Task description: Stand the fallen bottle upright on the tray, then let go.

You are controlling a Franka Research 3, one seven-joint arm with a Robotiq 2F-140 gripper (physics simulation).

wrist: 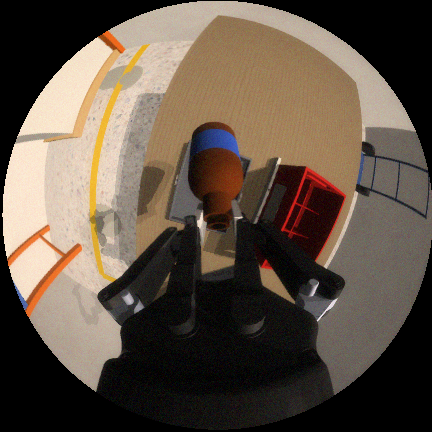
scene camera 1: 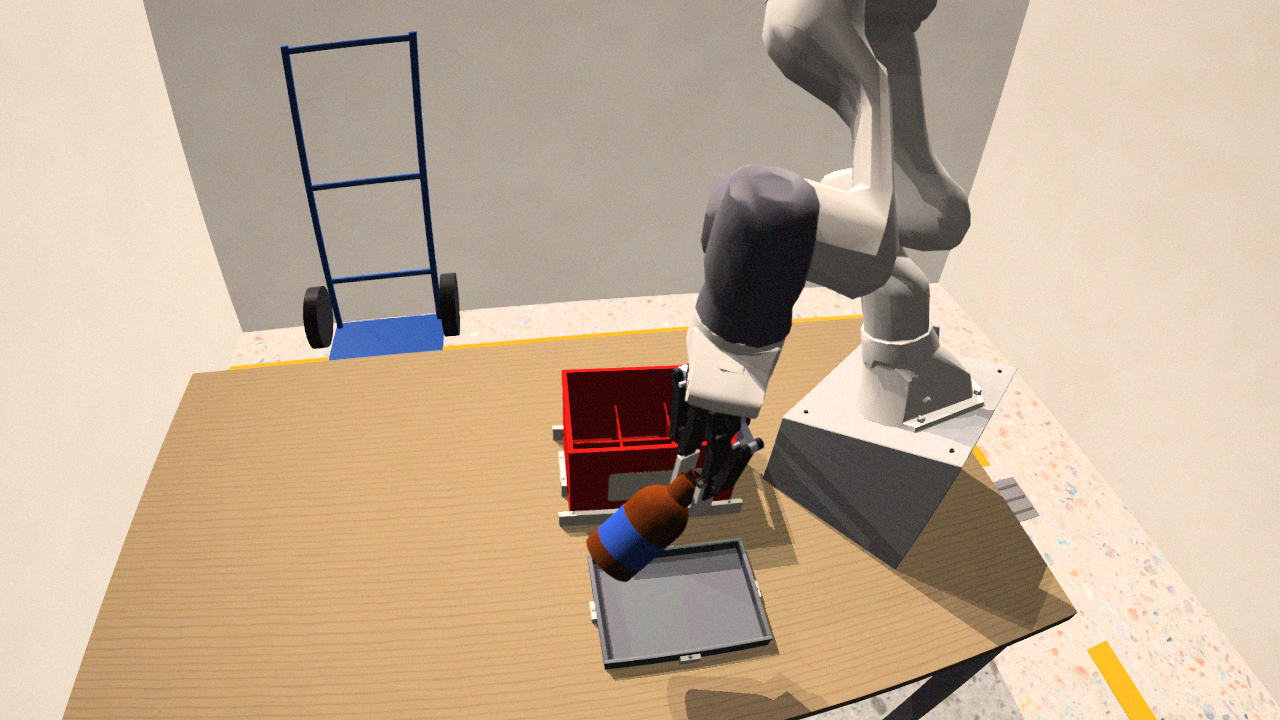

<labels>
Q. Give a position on a grey tray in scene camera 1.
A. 675, 603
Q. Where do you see a brown bottle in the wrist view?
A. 215, 176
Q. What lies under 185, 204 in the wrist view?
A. A grey tray.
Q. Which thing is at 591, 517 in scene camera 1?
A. A pale rail.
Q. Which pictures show the brown bottle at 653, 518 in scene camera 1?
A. The wrist view and scene camera 1: all of them.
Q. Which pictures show the gripper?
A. The wrist view and scene camera 1: all of them.
</labels>
